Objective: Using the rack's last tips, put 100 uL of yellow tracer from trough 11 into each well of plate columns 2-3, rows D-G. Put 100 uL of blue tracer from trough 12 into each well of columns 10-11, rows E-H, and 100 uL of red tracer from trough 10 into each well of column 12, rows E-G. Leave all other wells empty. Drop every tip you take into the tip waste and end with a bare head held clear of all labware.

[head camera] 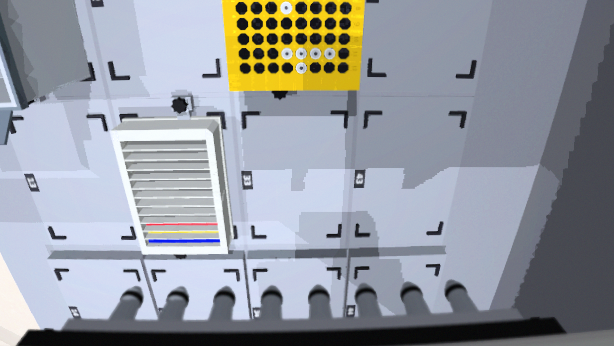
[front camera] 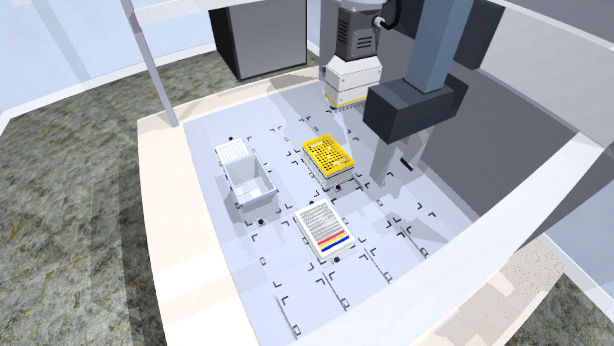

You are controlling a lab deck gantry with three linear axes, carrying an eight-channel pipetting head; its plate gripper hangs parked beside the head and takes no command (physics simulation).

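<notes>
The pipetting head (front camera: 352, 82) hangs high at the back, beyond the tip rack. Its eight nozzles (head camera: 271, 300) are bare. The parked plate gripper (front camera: 393, 172) hangs beside it with fingers apart and nothing between them. The yellow tip rack (front camera: 345, 164) (head camera: 295, 82) is mostly empty holes; several white tips (head camera: 301, 53) show in the head view. The white trough reservoir (front camera: 327, 255) (head camera: 175, 135) shows red (head camera: 182, 224), yellow (head camera: 182, 232) and blue (head camera: 184, 241) troughs at its near end. The white plate (front camera: 232, 150) stands at left; its wells are too small to judge.
The open tip waste bin (front camera: 237, 172) stands directly in front of the plate, its walls higher than the plate. A dark block (front camera: 412, 107) on a blue-grey column (front camera: 435, 45) hangs to the right of the head. A light frame bar (front camera: 155, 65) rises at the left rear.
</notes>
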